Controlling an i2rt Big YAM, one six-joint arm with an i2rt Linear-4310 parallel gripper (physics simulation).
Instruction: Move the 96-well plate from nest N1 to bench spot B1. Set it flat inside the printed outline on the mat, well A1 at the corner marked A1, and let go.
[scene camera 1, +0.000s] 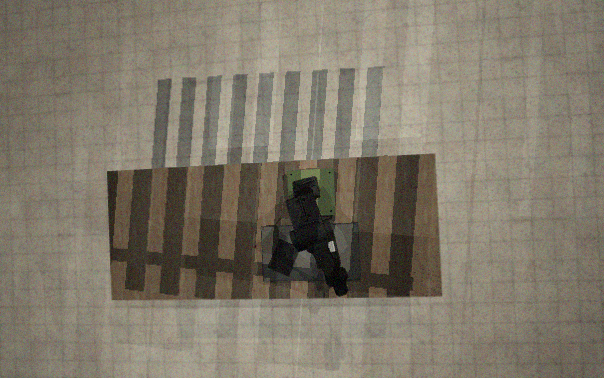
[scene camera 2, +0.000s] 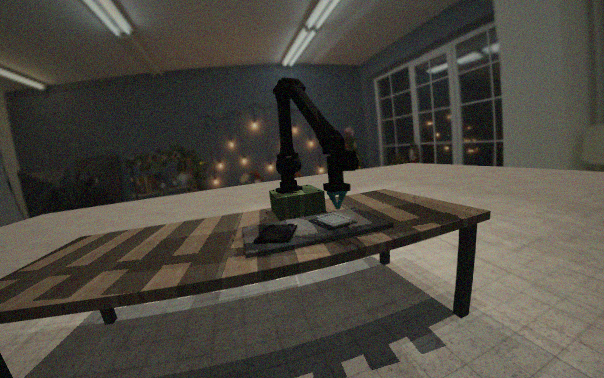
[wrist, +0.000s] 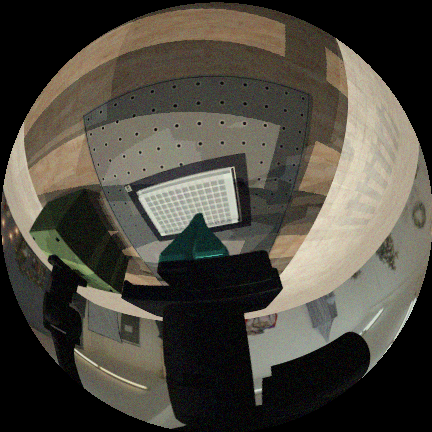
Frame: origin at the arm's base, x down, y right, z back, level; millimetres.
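Seen in the pictures: gripper, between the fingertips: (scene camera 2: 337, 209) (wrist: 199, 216); arm's base, origin of its link: (scene camera 2: 289, 190) (wrist: 66, 269).
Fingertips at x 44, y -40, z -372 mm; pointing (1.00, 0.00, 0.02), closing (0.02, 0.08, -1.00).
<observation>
Offsets run from my fingertips to a thing's top centre. "*": to the spot under its first point. Level surfaces: height alone.
The white 96-well plate @[dx +34, dy +13, dz +19 mm] (scene camera 1: 331, 246) (scene camera 2: 334, 220) (wrist: 187, 201) lies flat in the dark nest N1 @[* dx +49, dy -12, dz -60 mm] (wrist: 243, 175); in the scene camera 1 view the arm covers most of it. My gripper (scene camera 2: 338, 207) (wrist: 199, 216), with teal fingers, is shut and empty. It points down above the plate, apart from it, and its tips overlap the plate's near edge in the wrist view. The dark mat of spot B1 @[* dx +39, dy +247, dz +41 mm] (scene camera 1: 283, 256) (scene camera 2: 276, 233) lies apart from the nest, to its left in both scene views. Its printed outline and A1 mark cannot be made out, and it does not show in the wrist view.
A grey perforated board @[dx +50, dy +104, dz +28 mm] (scene camera 1: 352, 260) (scene camera 2: 306, 228) (wrist: 200, 135) bears the nest and the B1 mat on the striped wooden table @[dx +63 mm] (scene camera 1: 425, 225) (scene camera 2: 200, 235). The green base block (scene camera 1: 327, 200) (scene camera 2: 297, 202) (wrist: 62, 220) of the arm stands beside the board, behind it in the scene camera 2 view.
</observation>
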